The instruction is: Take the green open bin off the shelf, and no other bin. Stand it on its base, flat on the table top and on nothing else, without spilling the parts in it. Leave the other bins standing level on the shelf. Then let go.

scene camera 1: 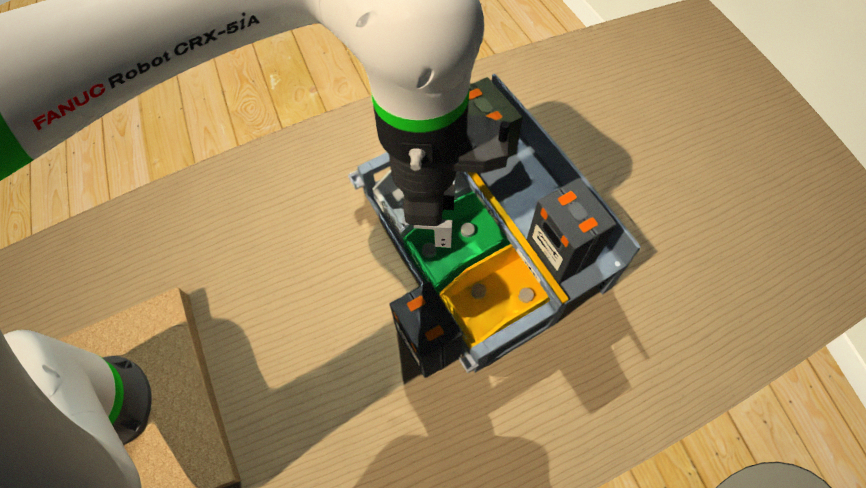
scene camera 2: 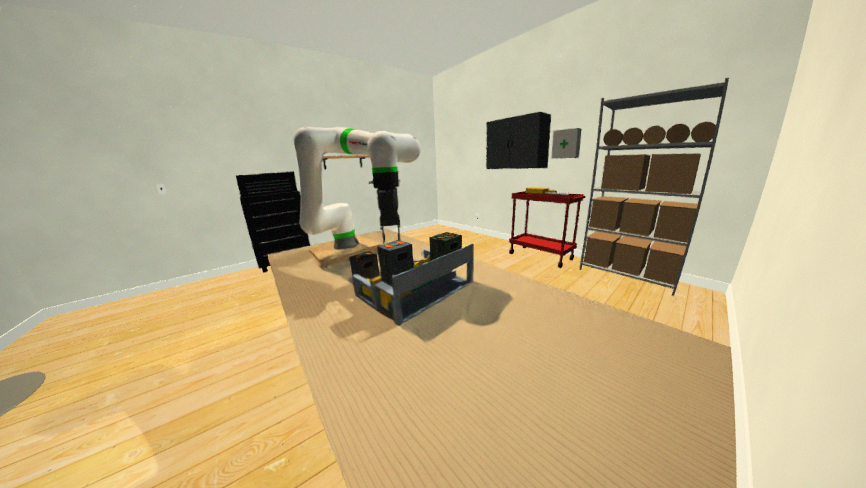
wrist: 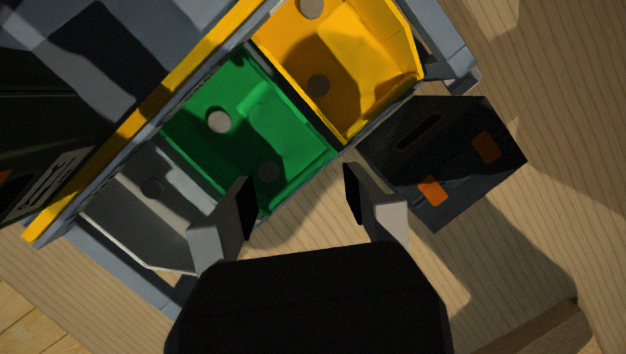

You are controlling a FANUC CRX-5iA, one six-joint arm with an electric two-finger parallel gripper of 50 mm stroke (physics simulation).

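Seen in the pictures: gripper, between the fingertips: (scene camera 1: 444, 225) (wrist: 300, 187); arm's base, origin of its link: (scene camera 1: 111, 402) (scene camera 2: 346, 245).
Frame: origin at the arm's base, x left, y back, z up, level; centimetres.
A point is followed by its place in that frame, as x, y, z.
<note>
The green bin (scene camera 1: 451, 264) @[9.2, -59.8, -2.3] (wrist: 295, 135) @[7.9, -59.0, -2.3] stands in the shelf (scene camera 1: 521, 326) @[-6.3, -65.6, 5.3] (scene camera 2: 436, 264) @[14.2, -80.0, 11.2] (wrist: 145, 287) @[27.6, -53.7, 5.3], between a yellow bin (scene camera 1: 502, 272) @[5.4, -67.4, -2.3] (wrist: 350, 45) @[-1.7, -64.6, -2.3] and a grey bin (wrist: 125, 215) @[27.5, -60.5, 1.5]. Two grey round parts show in the green bin. My gripper (scene camera 1: 438, 238) @[7.7, -58.3, 14.6] (scene camera 2: 390, 237) @[7.7, -58.3, 14.6] (wrist: 300, 187) @[7.7, -58.3, 14.6] is open and empty, pointing down above the front of the green bin. In the wrist view the left finger overlaps the green bin's front corner and the right finger is beside a dark case. In scene camera 1 the arm partly hides the grey bin.
A dark case (scene camera 1: 424, 327) @[-3.9, -52.0, 9.9] (scene camera 2: 363, 264) @[-3.8, -56.1, 7.6] (wrist: 445, 165) @[-1.8, -53.3, 9.9] stands on the table close before the shelf's front, near the yellow bin. A black case (scene camera 1: 566, 233) @[0.0, -72.2, 19.0] (scene camera 2: 395, 260) @[0.8, -79.0, 15.5] and an olive case (scene camera 1: 499, 115) @[22.4, -71.2, 16.6] (scene camera 2: 445, 244) @[21.6, -74.6, 15.1] stand behind the yellow bar (scene camera 1: 515, 233) @[6.9, -69.0, 8.0] (wrist: 180, 75) @[12.3, -67.8, 8.0].
</note>
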